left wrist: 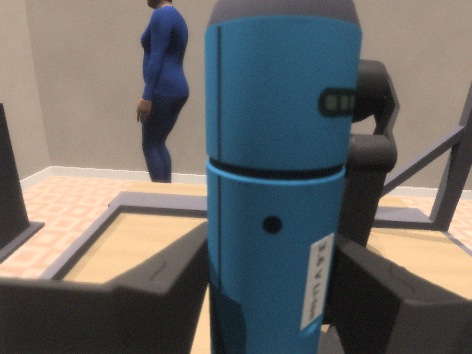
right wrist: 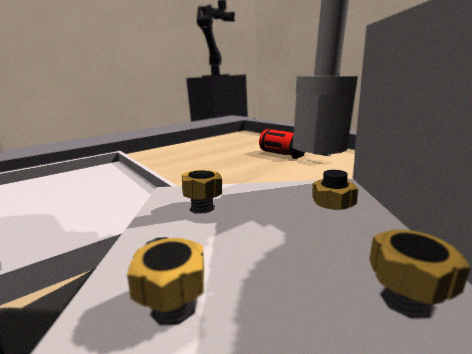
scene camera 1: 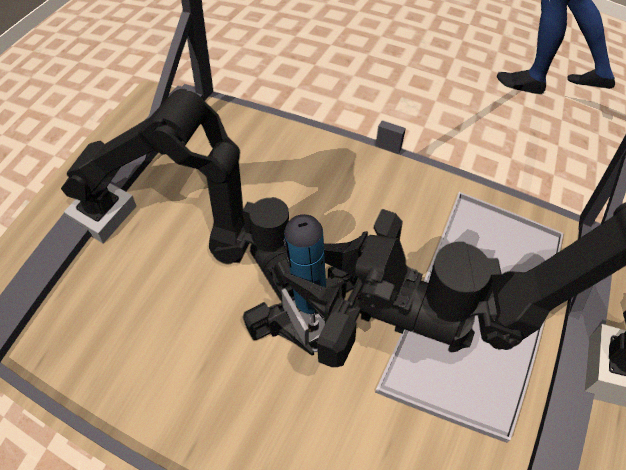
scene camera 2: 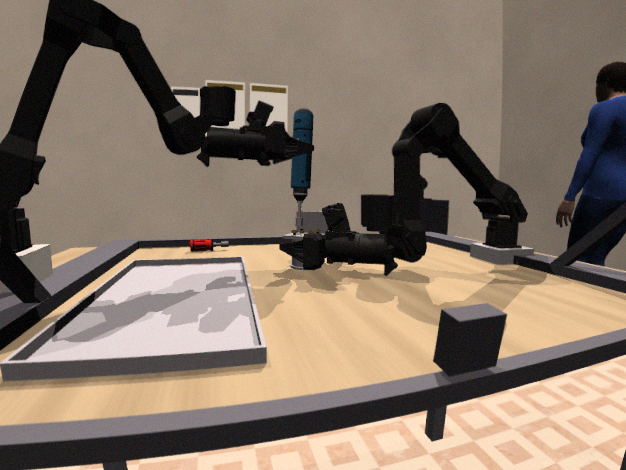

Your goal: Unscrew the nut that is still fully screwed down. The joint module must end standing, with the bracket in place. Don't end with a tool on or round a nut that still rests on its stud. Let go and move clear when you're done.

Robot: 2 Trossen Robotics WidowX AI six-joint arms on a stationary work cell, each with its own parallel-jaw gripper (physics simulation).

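Places are measured from the left arm's base along level axes (x ahead, y left, z up), in centimetres.
Where they show: left gripper, fingertip midpoint: (left wrist: pixel 264 234) (scene camera 1: pixel 292 261) (scene camera 2: pixel 311 149); right gripper, fingertip midpoint: (right wrist: pixel 252 234) (scene camera 2: pixel 285 245); right arm's base, link origin: (scene camera 1: pixel 97 203) (scene camera 2: pixel 501 245).
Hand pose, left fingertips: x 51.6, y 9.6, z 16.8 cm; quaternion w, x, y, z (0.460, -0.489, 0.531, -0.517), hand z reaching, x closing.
Things, the pixels of their top centre, and the offset from my left fingertips.
- joint module, top centre: (scene camera 2: pixel 306 230) dx -2.0, dy -3.0, dz -16.3 cm
- nut, top centre: (right wrist: pixel 334 183) dx -2.1, dy -0.5, dz -16.6 cm
- blue power screwdriver, top centre: (scene camera 1: pixel 308 223) (scene camera 2: pixel 302 108) dx -2.0, dy +0.1, dz +8.2 cm
- shallow tray, top centre: (scene camera 2: pixel 173 286) (scene camera 1: pixel 485 302) dx -27.0, dy -16.0, dz -22.1 cm
- red screwdriver, top centre: (right wrist: pixel 294 133) (scene camera 2: pixel 209 239) dx -19.4, dy +21.4, dz -20.8 cm
- dark block, top centre: (scene camera 2: pixel 472 309) (scene camera 1: pixel 391 127) dx -3.0, dy -46.1, dz -18.0 cm
The joint module (scene camera 2: pixel 297 264) stands upright, with the bracket (scene camera 2: pixel 314 220) (right wrist: pixel 420 100) on top. In the right wrist view, one nut (right wrist: pixel 335 194) sits low, its stud end sticking out; three nuts, front left (right wrist: pixel 166 275), back left (right wrist: pixel 201 185) and right (right wrist: pixel 419 265), sit raised with thread showing below. My left gripper (scene camera 2: pixel 307 147) (left wrist: pixel 264 234) is shut on the blue power screwdriver (scene camera 1: pixel 305 252) (scene camera 2: pixel 301 172) (left wrist: pixel 275 125), held upright. Its socket (right wrist: pixel 325 115) hangs above the low nut, apart from it. My right gripper (scene camera 2: pixel 288 246) is shut on the module; the contact is mostly hidden.
A shallow tray (scene camera 1: pixel 455 387) (scene camera 2: pixel 151 361) (right wrist: pixel 45 200) lies beside the module, under the left arm. A red screwdriver (scene camera 2: pixel 201 245) (right wrist: pixel 275 141) lies on the table behind the tray in scene camera 2. A dark block (scene camera 1: pixel 390 136) (scene camera 2: pixel 470 338) stands at the table edge.
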